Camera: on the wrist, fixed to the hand. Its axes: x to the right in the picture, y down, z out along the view.
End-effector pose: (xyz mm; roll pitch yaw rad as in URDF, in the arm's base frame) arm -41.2 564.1 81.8 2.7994 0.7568 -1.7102
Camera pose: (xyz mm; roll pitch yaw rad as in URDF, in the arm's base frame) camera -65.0 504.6 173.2 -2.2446 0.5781 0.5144
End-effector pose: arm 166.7 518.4 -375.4 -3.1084 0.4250 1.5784
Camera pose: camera 220.7 542.4 -280.8 -2.7328 0.4259 -2.9331
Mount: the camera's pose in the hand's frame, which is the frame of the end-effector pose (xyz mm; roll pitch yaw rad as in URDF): -17.5 51.0 -97.7 -0.0613 -0.5014 -1.5653
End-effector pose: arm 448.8 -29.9 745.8 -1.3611 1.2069 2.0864
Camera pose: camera 558.1 -50.5 737.2 -1.7384 -0.3431 2.3967
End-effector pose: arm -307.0 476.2 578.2 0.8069 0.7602 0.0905
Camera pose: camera -350.3 578.5 568.0 -0.8418 0.2231 -1.6908
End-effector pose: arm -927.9 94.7 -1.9 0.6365 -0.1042 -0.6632
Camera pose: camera -876.7 180.4 -51.7 0.0471 0.1338 -2.2150
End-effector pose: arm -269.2 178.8 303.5 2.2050 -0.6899 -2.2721
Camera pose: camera -182.8 206.0 368.7 1.6703 0.8655 -2.0664
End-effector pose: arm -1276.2 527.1 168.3 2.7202 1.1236 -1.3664
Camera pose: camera -1264.0 436.0 231.7 -1.9117 0.3566 1.0753
